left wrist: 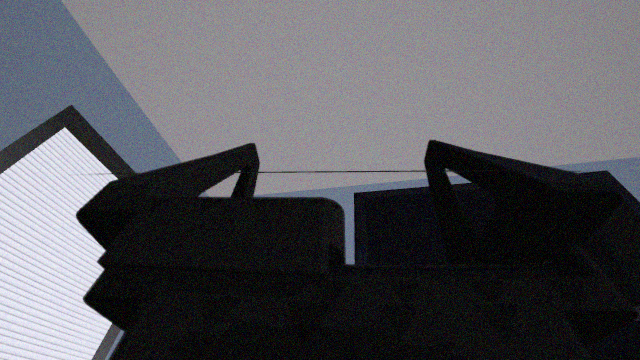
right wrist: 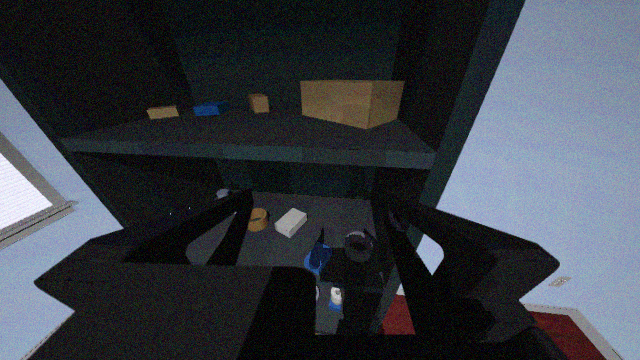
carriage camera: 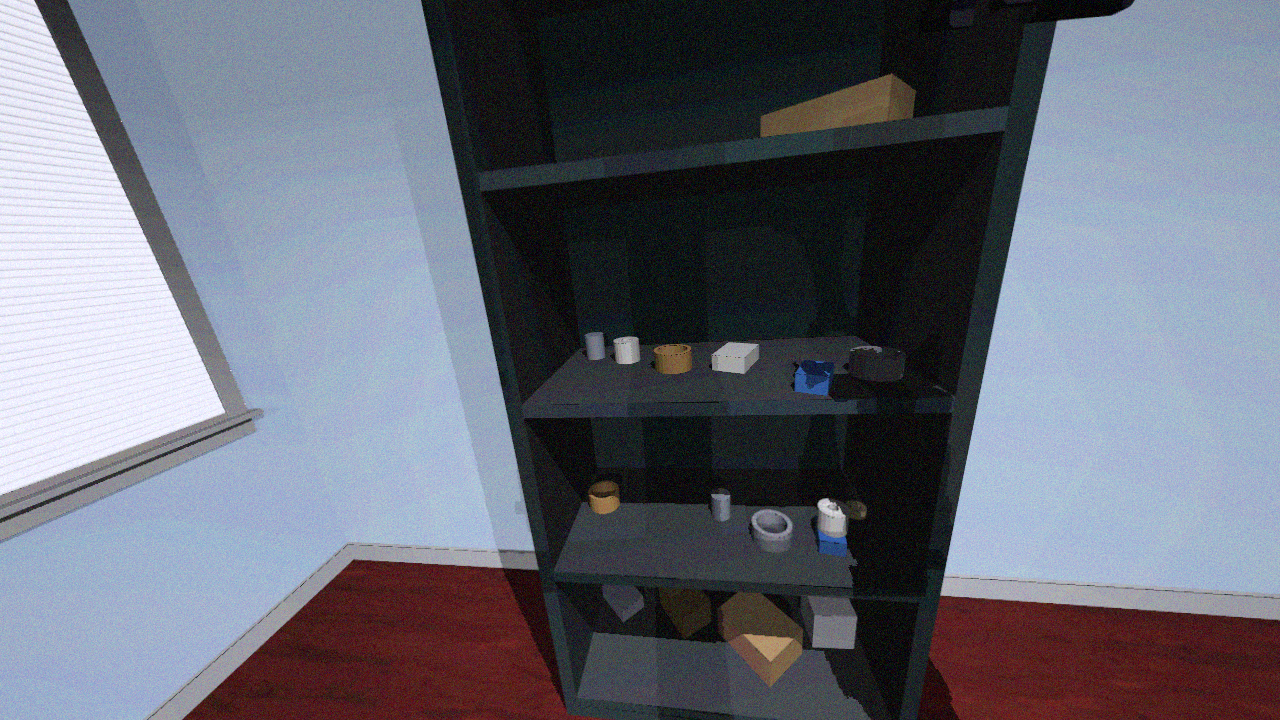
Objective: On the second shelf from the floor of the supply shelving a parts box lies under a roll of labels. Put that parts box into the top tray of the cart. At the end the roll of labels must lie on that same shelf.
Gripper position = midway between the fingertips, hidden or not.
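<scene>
A roll of labels (carriage camera: 832,515) and a blue parts box (carriage camera: 814,377) are visible. A supply shelving (carriage camera: 614,178) is present; the left wrist view shows the supply shelving (left wrist: 391,227), and the right wrist view also shows the supply shelving (right wrist: 86,80). A window (carriage camera: 119,375) is visible, and the left wrist view likewise shows the window (left wrist: 60,165). My left gripper (left wrist: 340,151) is visible. My right gripper (carriage camera: 970,20) is visible too, and the right wrist view also shows my right gripper (right wrist: 317,196).
</scene>
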